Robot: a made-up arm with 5 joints. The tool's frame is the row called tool. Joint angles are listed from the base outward. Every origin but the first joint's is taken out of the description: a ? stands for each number. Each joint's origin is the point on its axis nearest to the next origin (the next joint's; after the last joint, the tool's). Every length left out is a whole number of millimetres.
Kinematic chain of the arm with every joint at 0, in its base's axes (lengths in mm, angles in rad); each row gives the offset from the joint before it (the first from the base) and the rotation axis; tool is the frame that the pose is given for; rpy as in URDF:
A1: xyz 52 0 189 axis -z
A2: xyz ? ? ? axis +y
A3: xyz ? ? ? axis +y
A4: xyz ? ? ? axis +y
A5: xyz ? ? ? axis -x
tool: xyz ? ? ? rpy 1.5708 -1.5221 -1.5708
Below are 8 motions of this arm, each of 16 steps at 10 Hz.
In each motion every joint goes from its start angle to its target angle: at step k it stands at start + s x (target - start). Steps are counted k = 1, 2, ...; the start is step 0. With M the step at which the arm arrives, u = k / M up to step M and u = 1 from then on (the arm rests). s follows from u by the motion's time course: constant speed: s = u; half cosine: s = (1 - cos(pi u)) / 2; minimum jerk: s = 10 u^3 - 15 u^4 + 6 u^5.
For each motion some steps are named. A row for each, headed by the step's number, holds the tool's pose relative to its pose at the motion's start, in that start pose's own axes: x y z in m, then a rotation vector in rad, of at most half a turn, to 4 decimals.
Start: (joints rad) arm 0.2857 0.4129 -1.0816 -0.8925 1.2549
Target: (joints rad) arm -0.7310 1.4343 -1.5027 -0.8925 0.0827
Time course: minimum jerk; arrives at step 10
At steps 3, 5, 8, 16:
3: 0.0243 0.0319 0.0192 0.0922 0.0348 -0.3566
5: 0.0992 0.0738 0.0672 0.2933 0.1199 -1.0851
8: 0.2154 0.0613 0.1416 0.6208 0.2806 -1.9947
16: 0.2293 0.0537 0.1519 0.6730 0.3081 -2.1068

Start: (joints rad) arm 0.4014 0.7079 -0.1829 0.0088 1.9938
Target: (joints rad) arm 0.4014 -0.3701 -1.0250 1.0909 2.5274
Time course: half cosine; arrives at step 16
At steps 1, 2, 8, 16:
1: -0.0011 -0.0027 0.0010 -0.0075 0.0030 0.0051
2: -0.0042 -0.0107 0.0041 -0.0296 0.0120 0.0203
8: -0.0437 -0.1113 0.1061 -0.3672 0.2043 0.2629
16: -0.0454 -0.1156 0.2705 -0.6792 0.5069 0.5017

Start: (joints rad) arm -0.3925 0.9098 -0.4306 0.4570 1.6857
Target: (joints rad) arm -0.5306 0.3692 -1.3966 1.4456 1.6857
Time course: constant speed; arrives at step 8
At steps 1, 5, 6, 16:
1: 0.0030 -0.0229 0.0185 -0.0653 -0.0064 0.0136
5: 0.0157 -0.0775 0.1220 -0.3269 -0.0404 0.0606
6: 0.0181 -0.0800 0.1516 -0.3924 -0.0510 0.0704
16: 0.0207 -0.0706 0.2094 -0.5232 -0.0744 0.0875

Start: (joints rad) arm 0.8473 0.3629 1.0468 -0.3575 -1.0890
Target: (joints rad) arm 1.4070 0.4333 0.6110 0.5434 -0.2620
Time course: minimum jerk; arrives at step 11
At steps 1, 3, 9, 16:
1: 0.0005 -0.0001 -0.0001 -0.0039 -0.0002 0.0022
3: 0.0097 -0.0022 -0.0017 -0.0767 0.0026 0.0427
9: 0.0711 -0.0322 0.0074 -0.4370 0.2702 0.2506
16: 0.0741 -0.0345 0.0089 -0.4462 0.2944 0.2586

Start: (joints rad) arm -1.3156 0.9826 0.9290 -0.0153 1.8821
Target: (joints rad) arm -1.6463 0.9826 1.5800 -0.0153 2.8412
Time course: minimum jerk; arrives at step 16
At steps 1, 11, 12, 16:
1: 0.0001 0.0002 0.0000 0.0015 -0.0001 0.0028
11: 0.0212 0.0767 0.0217 0.5352 -0.2105 0.9932
12: 0.0215 0.0833 0.0260 0.5845 -0.2475 1.0774
16: 0.0215 0.0918 0.0324 0.6508 -0.3031 1.1878

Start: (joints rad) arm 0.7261 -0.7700 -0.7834 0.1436 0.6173
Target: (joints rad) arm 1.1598 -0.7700 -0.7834 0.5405 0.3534
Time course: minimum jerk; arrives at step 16
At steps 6, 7, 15, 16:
6: -0.0026 0.0015 0.0005 0.0333 0.1069 0.0441
7: -0.0038 0.0019 0.0008 0.0412 0.1514 0.0609
15: -0.0104 0.0018 0.0040 0.0261 0.4154 0.1483
16: -0.0105 0.0018 0.0040 0.0259 0.4163 0.1486

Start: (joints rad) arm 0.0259 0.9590 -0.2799 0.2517 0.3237
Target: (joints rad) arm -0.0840 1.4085 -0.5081 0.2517 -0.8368
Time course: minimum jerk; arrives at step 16
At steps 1, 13, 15, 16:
1: -0.0001 0.0001 -0.0001 0.0003 0.0004 -0.0024
13: -0.0425 0.0361 -0.0367 -0.0064 0.2264 -1.0093
15: -0.0450 0.0379 -0.0381 -0.0137 0.2380 -1.0579
16: -0.0451 0.0379 -0.0381 -0.0140 0.2386 -1.0602

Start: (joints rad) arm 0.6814 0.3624 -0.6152 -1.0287 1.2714
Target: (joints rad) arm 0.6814 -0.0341 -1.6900 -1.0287 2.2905
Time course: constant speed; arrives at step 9
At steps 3, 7, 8, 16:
3: 0.0250 -0.0690 -0.0379 -0.4850 -0.0874 0.3328
7: 0.0624 -0.1720 -0.0338 -1.1706 0.0565 0.7025
8: 0.0710 -0.1958 -0.0229 -1.3405 0.1411 0.7696
16: 0.0790 -0.2176 -0.0085 -1.5064 0.2454 0.8225

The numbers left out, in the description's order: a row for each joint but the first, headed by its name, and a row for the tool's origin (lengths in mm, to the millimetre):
A2: 38 -11 0
A3: 21 0 85
A4: 121 0 5
A5: 40 0 0
tool: 0 0 0

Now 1 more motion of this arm.
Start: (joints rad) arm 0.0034 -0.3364 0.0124 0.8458 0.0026
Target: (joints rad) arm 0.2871 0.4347 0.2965 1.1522 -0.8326
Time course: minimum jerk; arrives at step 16
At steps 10, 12, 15, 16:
10: -0.0978 -0.0434 -0.0659 -0.4528 0.9067 -0.7359
12: -0.1248 -0.0512 -0.0678 -0.6229 1.1009 -0.8951
15: -0.1405 -0.0547 -0.0667 -0.7341 1.2121 -0.9810
16: -0.1409 -0.0548 -0.0666 -0.7366 1.2145 -0.9828

